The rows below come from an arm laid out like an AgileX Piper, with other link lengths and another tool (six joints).
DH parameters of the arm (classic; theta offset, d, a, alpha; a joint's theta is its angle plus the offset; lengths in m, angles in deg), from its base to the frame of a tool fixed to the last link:
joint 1: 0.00 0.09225 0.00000 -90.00
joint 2: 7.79 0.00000 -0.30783 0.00
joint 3: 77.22 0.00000 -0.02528 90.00
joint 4: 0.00 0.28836 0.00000 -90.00
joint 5: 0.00 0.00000 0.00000 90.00
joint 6: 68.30 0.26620 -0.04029 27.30
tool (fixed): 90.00 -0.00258 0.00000 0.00
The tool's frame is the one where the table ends.
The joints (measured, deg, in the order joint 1, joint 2, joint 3, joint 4, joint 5, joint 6), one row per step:
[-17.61 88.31 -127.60 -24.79 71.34 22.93]
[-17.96 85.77 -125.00 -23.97 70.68 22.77]
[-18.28 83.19 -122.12 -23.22 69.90 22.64]
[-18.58 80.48 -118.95 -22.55 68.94 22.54]
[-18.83 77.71 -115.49 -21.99 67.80 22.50]
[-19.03 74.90 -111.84 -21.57 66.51 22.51]
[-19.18 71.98 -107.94 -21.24 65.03 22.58]
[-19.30 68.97 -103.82 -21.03 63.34 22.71]
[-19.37 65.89 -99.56 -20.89 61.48 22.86]
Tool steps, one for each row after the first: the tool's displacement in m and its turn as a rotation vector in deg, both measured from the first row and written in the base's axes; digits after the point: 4 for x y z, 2 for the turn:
[-0.0106 0.0043 0.0021 0.10 -0.54 0.48]
[-0.0208 0.0086 0.0025 0.19 -0.95 0.96]
[-0.0310 0.0131 0.0019 0.21 -1.36 1.43]
[-0.0408 0.0176 -0.0001 0.17 -1.72 1.89]
[-0.0503 0.0219 -0.0031 0.05 -2.06 2.33]
[-0.0596 0.0265 -0.0072 -0.13 -2.43 2.78]
[-0.0688 0.0310 -0.0122 -0.42 -2.87 3.22]
[-0.0777 0.0357 -0.0179 -0.79 -3.37 3.71]

